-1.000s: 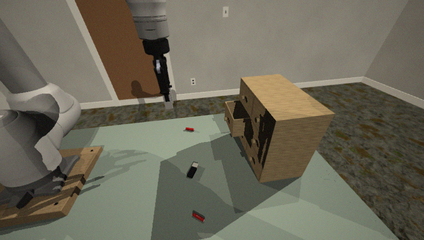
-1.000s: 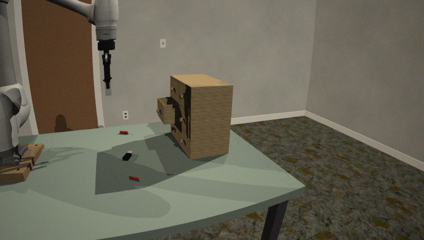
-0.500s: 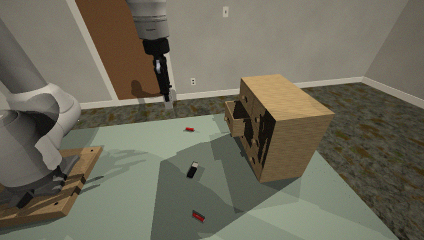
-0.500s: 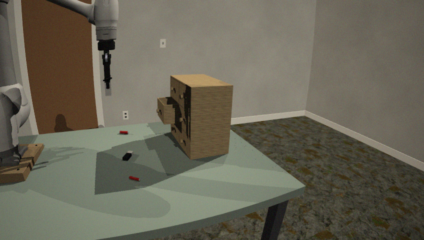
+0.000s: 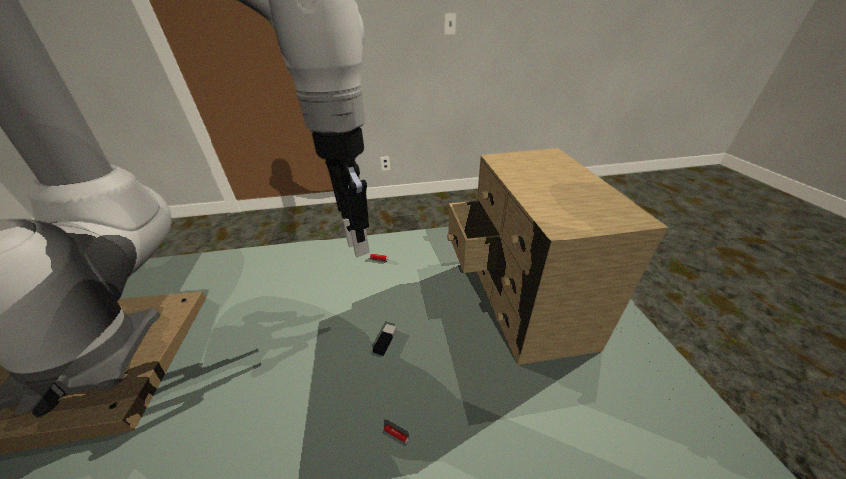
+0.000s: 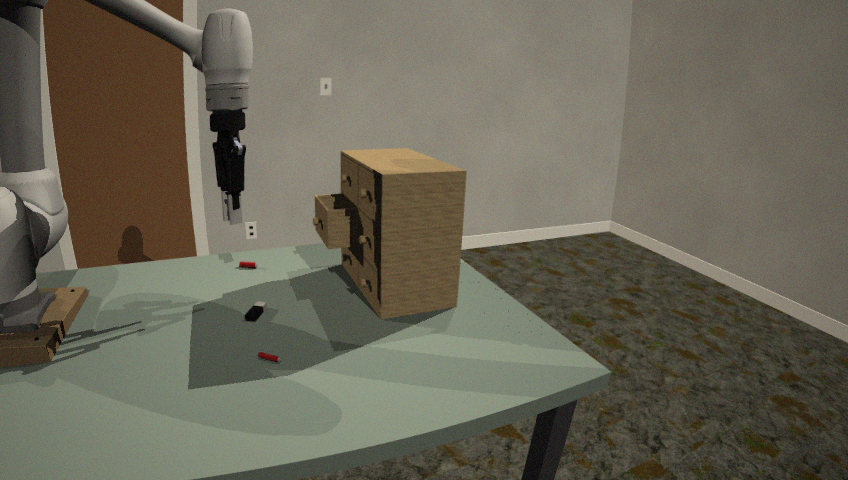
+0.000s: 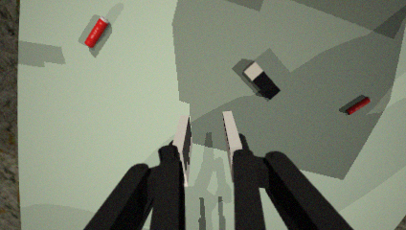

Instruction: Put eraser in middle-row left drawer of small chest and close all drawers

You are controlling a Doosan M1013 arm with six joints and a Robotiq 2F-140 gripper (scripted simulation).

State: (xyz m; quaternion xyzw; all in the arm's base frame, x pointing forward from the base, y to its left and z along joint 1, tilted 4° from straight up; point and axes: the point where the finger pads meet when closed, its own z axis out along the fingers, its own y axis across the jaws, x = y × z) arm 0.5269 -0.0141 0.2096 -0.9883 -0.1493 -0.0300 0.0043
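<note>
Right now the eraser is 20 mm ahead of my hand, 90 mm to the right of it and 210 mm below it.
</note>
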